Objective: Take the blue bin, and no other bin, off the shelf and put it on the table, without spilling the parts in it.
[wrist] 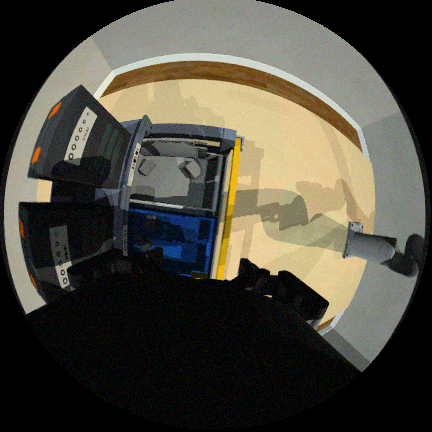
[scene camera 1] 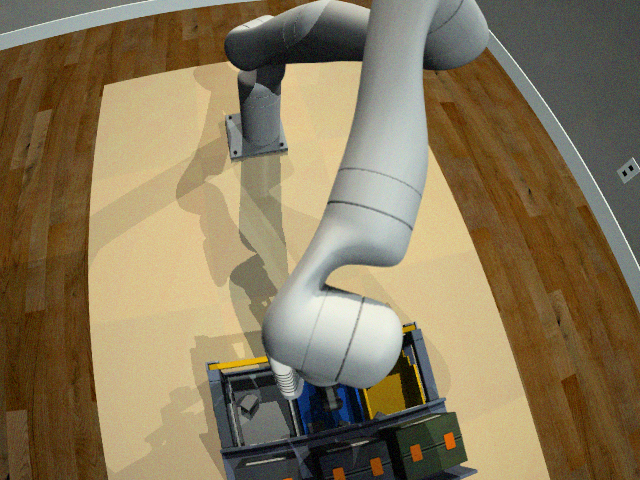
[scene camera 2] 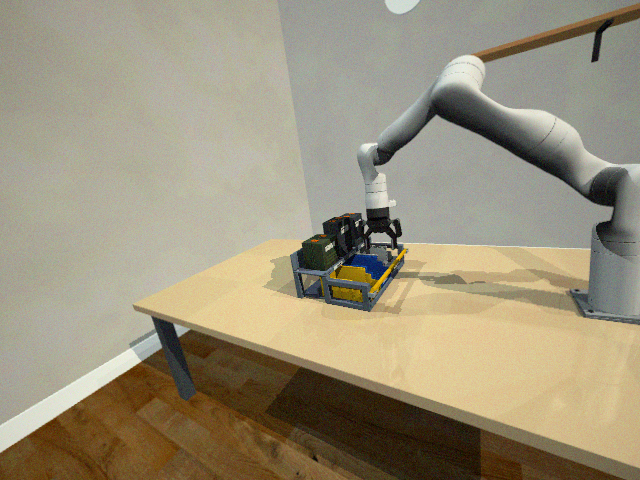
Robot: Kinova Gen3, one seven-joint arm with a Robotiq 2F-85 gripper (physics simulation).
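Where they show: gripper, fingertip midpoint: (wrist: 200, 262) (scene camera 2: 380, 249); arm's base, origin of the base link: (wrist: 354, 243) (scene camera 1: 261, 131) (scene camera 2: 615, 305).
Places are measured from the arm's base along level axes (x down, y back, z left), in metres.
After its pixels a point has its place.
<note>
The blue bin (scene camera 1: 306, 410) @[x 0.005, y -0.635, z 0.085 m] (scene camera 2: 370, 264) @[x -0.032, y -0.629, z 0.072 m] (wrist: 175, 235) @[x 0.004, y -0.615, z 0.113 m] sits in the shelf (scene camera 1: 237, 363) @[x -0.051, y -0.551, z -0.033 m] (scene camera 2: 388, 272) @[x -0.049, y -0.517, z 0.141 m] (wrist: 230, 210) @[x -0.051, y -0.538, z 0.037 m], between a grey and a yellow bin. Small grey parts lie in it; one part (wrist: 151, 220) @[x -0.010, y -0.665, z 0.096 m] shows near its back in the wrist view. My gripper (scene camera 2: 381, 249) @[x -0.111, y -0.564, z 0.101 m] (wrist: 200, 262) @[x -0.111, y -0.564, z 0.101 m] is open and empty, pointing down above the shelf's bins. In the wrist view its fingers stand apart along the bin's length, one toward the cases, one toward the yellow rail. The arm hides much of the gripper and bin in scene camera 1. Exact fingertip height over the bin cannot be told.
The grey bin (scene camera 1: 268, 423) @[x 0.005, y -0.659, z 0.015 m] (wrist: 167, 177) @[x 0.005, y -0.664, z 0.010 m] and the yellow bin (scene camera 1: 387, 395) @[x 0.004, y -0.618, z 0.239 m] (scene camera 2: 351, 294) @[x -0.018, y -0.577, z 0.274 m] flank the blue one. A green case (scene camera 1: 429, 446) @[x -0.184, y -0.707, z 0.242 m] (scene camera 2: 318, 251) @[x -0.156, y -0.677, z 0.292 m] and dark cases (scene camera 1: 356, 459) (wrist: 85, 140) stand higher behind the bins. The table (scene camera 1: 155, 258) @[x 0.013, y -0.329, z -0.219 m] (scene camera 2: 465, 361) @[x 0.013, y -0.234, z 0.354 m] extends toward the robot base.
</note>
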